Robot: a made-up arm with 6 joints. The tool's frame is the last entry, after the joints.
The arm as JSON. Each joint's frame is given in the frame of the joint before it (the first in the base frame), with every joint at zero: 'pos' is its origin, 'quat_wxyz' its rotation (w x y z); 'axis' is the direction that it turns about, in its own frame. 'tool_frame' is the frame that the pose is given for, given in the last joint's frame.
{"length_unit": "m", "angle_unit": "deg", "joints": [
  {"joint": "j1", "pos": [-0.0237, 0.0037, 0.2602], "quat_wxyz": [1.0, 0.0, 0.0, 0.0], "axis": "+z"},
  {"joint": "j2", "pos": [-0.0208, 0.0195, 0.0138], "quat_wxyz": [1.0, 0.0, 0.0, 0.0], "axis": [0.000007, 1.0, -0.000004]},
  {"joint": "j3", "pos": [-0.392, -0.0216, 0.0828], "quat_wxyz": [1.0, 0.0, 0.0, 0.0], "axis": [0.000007, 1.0, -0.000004]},
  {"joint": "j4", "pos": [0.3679, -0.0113, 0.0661], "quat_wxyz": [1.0, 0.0, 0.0, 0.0], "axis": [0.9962, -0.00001, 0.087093]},
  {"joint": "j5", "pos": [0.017, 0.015, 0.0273], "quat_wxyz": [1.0, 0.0, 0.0, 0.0], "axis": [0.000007, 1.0, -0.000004]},
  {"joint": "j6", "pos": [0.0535, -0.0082, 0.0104], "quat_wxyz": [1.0, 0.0, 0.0, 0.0], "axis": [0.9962, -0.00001, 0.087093]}
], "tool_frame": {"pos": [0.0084, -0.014, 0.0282], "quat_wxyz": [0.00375, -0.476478, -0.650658, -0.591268]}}
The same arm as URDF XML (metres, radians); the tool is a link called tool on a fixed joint. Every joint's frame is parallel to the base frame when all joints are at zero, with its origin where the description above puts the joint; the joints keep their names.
<robot name="arm">
  <joint name="j1" type="continuous">
    <parent link="base_link"/>
    <child link="link1"/>
    <origin xyz="-0.0237 0.0037 0.2602" rpy="0 0 0"/>
    <axis xyz="0 0 1"/>
  </joint>
  <joint name="j2" type="continuous">
    <parent link="link1"/>
    <child link="link2"/>
    <origin xyz="-0.0208 0.0195 0.0138" rpy="0 0 0"/>
    <axis xyz="0 1 0"/>
  </joint>
  <joint name="j3" type="continuous">
    <parent link="link2"/>
    <child link="link3"/>
    <origin xyz="-0.392 -0.0216 0.0828" rpy="0 0 0"/>
    <axis xyz="0 1 0"/>
  </joint>
  <joint name="j4" type="continuous">
    <parent link="link3"/>
    <child link="link4"/>
    <origin xyz="0.3679 -0.0113 0.0661" rpy="0 0 0"/>
    <axis xyz="0.9962 0 0.0871"/>
  </joint>
  <joint name="j5" type="continuous">
    <parent link="link4"/>
    <child link="link5"/>
    <origin xyz="0.017 0.015 0.0273" rpy="0 0 0"/>
    <axis xyz="0 1 0"/>
  </joint>
  <joint name="j6" type="continuous">
    <parent link="link5"/>
    <child link="link6"/>
    <origin xyz="0.0535 -0.0082 0.0104" rpy="0 0 0"/>
    <axis xyz="0.9962 0 0.0871"/>
  </joint>
  <joint name="tool_fixed" type="fixed">
    <parent link="link6"/>
    <child link="tool"/>
    <origin xyz="0.0084 -0.014 0.0282" rpy="1.945 -0.6045 2.2963"/>
  </joint>
  <link name="base_link"/>
  <link name="link1"/>
  <link name="link2"/>
  <link name="link3"/>
  <link name="link4"/>
  <link name="link5"/>
  <link name="link6"/>
  <link name="tool"/>
</robot>

